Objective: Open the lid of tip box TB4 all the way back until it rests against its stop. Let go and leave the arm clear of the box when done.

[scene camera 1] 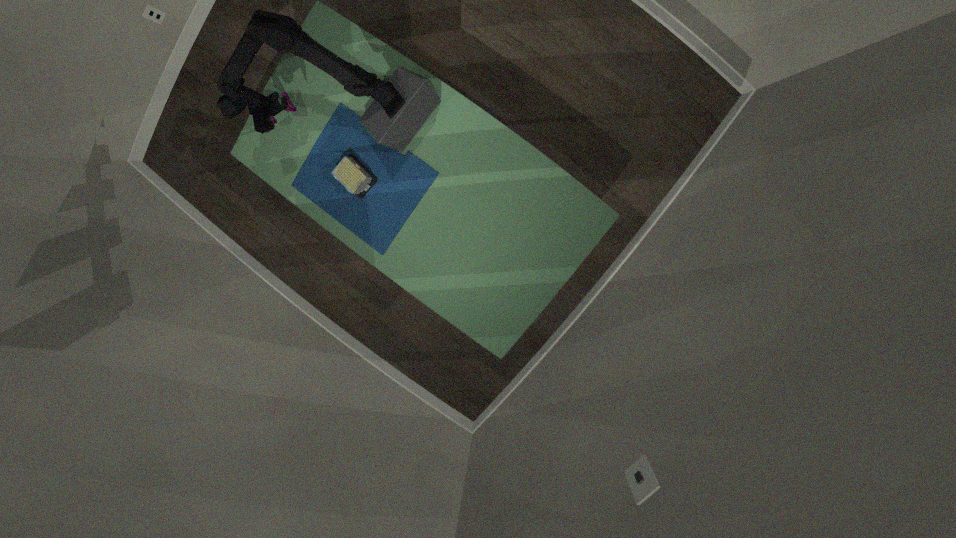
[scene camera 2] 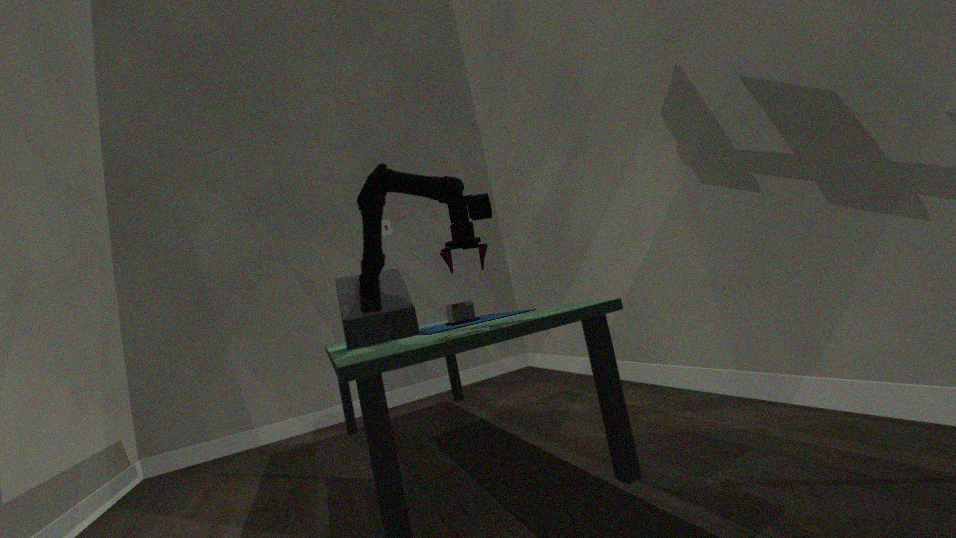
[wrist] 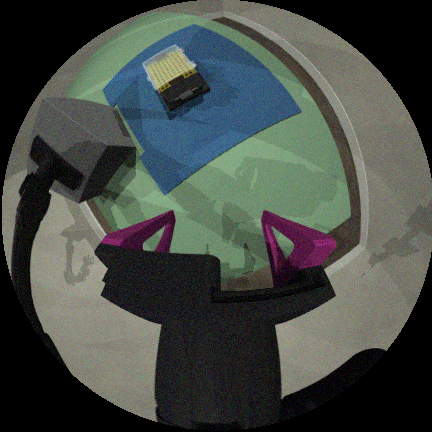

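Where they show: gripper, fingertip midpoint: (scene camera 1: 286,115) (scene camera 2: 467,271) (wrist: 217,214); arm's base at its link origin: (scene camera 1: 390,99) (scene camera 2: 370,292) (wrist: 53,162).
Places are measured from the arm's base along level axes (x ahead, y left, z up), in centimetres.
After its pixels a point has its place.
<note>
One tip box (scene camera 1: 350,175) @[y 3.2, x 31.5, z -10.1 cm] (scene camera 2: 460,312) @[y -3.6, x 30.8, z -13.8 cm] (wrist: 176,75) @[y -3.4, x 32.6, z -10.1 cm] stands upright on the blue mat (scene camera 1: 394,220) @[y 26.1, x 34.1, z -17.8 cm] (scene camera 2: 508,314) @[y -14.2, x 45.5, z -17.8 cm] (wrist: 260,95) @[y -11.4, x 46.8, z -17.8 cm]. It has a black base and a yellow rack of tips, with a clear cover over the rack in the wrist view. The cover looks closed, though its edges are faint. I cannot read a TB4 label. My gripper (scene camera 1: 284,112) @[y -28.0, x 30.2, z -1.1 cm] (scene camera 2: 467,270) @[y -28.0, x 30.2, z -1.1 cm] (wrist: 217,214) @[y -28.0, x 30.2, z -1.1 cm] is open and empty, its magenta fingers wide apart. It points down and hangs well above the table, off to one side of the box, touching nothing.
The mat lies on a green table (scene camera 1: 534,234) @[y 68.7, x -0.6, z -18.1 cm] (scene camera 2: 581,309) @[y -53.1, x 51.9, z -18.5 cm] (wrist: 300,175) @[y -32.3, x 48.4, z -18.1 cm]. The arm's grey base block (scene camera 1: 407,113) @[y 8.9, x -0.5, z 3.2 cm] (scene camera 2: 381,327) @[y -8.8, x 1.7, z -13.1 cm] (wrist: 75,130) @[y -1.4, x 11.9, z -2.3 cm] stands beside the mat, close to the box. Walls stand around the table, with dark floor between.
</note>
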